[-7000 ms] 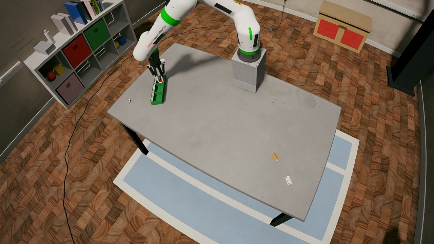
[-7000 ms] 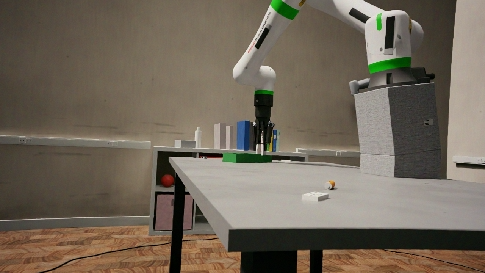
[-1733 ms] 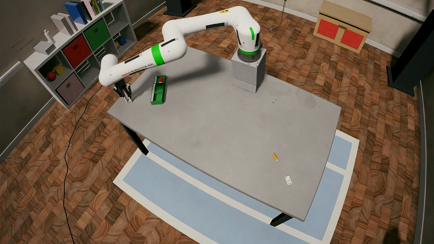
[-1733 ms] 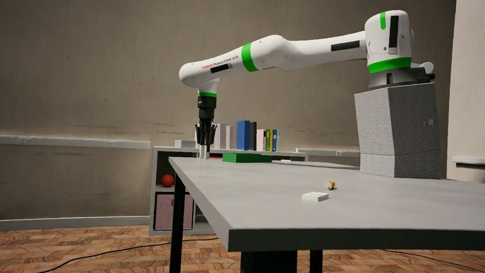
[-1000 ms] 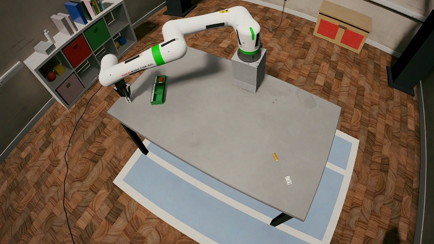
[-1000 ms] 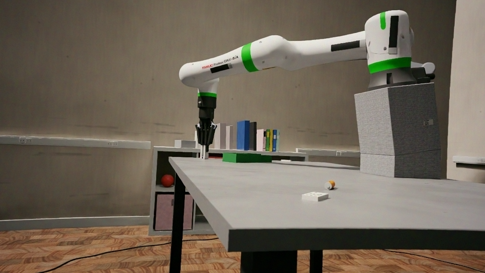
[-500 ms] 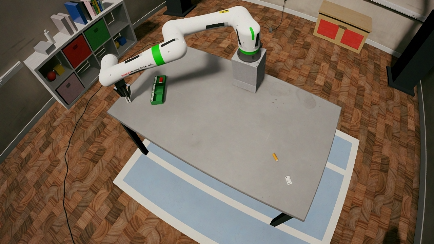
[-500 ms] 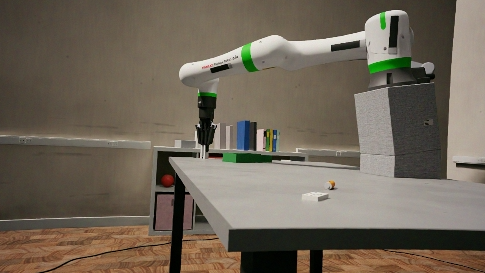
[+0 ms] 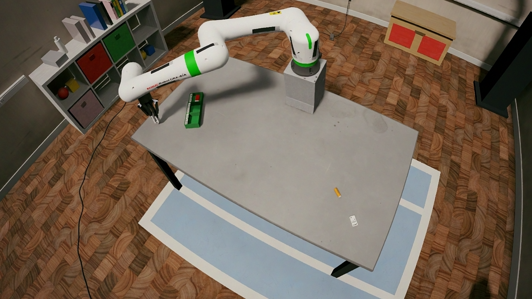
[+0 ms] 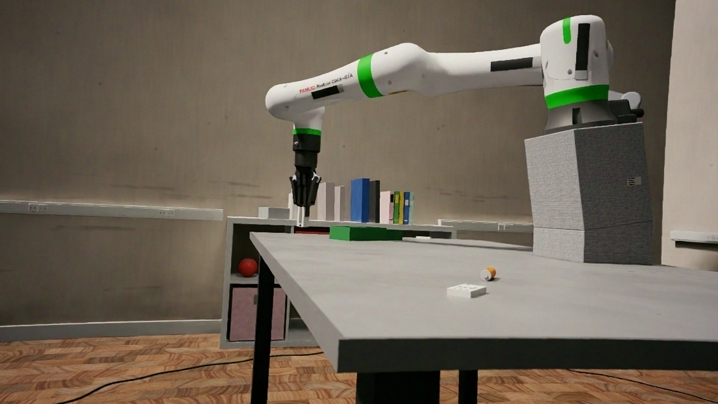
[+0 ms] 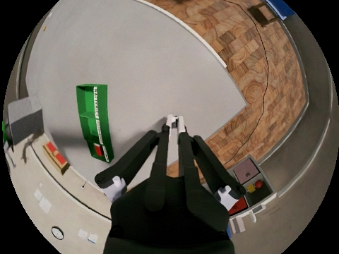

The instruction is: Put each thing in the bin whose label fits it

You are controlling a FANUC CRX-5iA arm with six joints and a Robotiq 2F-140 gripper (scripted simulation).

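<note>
Right now my hand is 24 cm past the red piece, 14 cm to the right of it and 5 cm above it. The rest, counted from my hand: orange cylinder: 108 cm to the left, 6 cm below, 1 cm behind.
</note>
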